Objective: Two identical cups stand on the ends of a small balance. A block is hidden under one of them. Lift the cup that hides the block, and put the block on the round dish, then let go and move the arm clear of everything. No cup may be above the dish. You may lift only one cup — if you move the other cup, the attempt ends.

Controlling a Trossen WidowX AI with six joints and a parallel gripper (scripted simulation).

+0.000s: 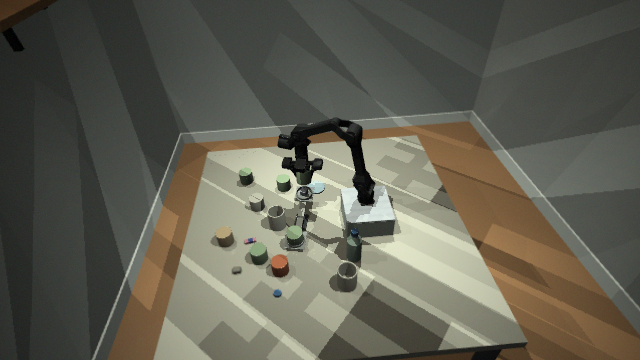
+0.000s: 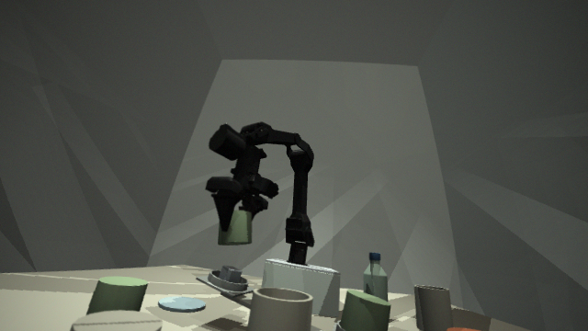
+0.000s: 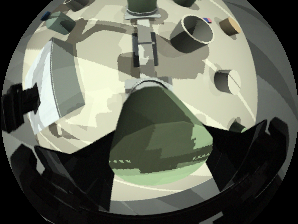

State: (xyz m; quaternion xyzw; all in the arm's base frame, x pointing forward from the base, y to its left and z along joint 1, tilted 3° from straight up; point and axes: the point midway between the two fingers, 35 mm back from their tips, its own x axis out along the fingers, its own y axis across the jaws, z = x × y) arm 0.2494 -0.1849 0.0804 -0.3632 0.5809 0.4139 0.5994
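Now: gripper tip 10 mm short of the grey block, 10 mm to the right of it and 80 mm above it. The rest, counted from my gripper tip: small balance (60 mm ahead, 120 mm to the left, 130 mm below); then orange cup (220 mm ahead, 360 mm to the left, 130 mm below); then round dish (80 mm behind, 100 mm to the right, 170 mm below).
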